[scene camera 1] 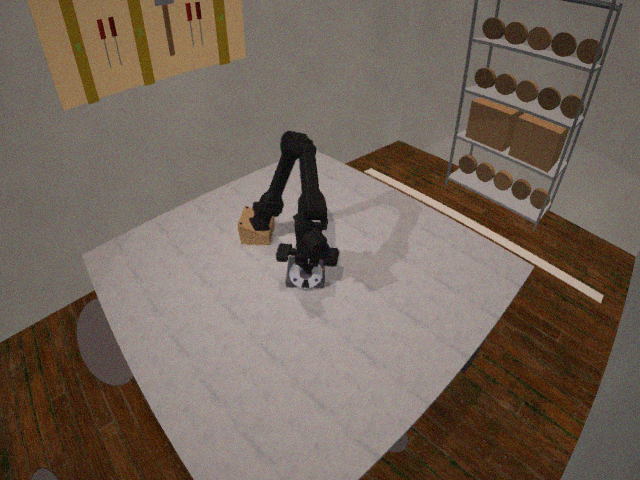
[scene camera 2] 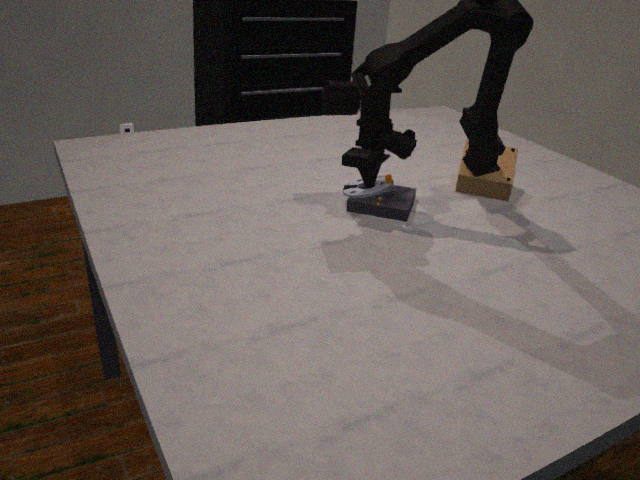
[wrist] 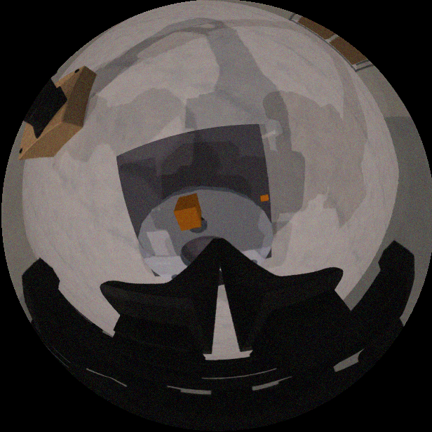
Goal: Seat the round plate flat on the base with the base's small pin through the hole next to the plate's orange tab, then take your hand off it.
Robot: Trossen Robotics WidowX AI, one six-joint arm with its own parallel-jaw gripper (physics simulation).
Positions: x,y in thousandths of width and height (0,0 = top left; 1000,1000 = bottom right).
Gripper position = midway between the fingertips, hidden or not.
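There's a round grey plate (scene camera 2: 599,382), and in the wrist view you'd find the plate (wrist: 406,510) as well. A dark square base (wrist: 538,362) is there too. As for my gripper (scene camera 2: 577,395), scene camera 1 shows the gripper (scene camera 1: 484,568), and so does the wrist view, with the gripper (wrist: 506,564) in it.
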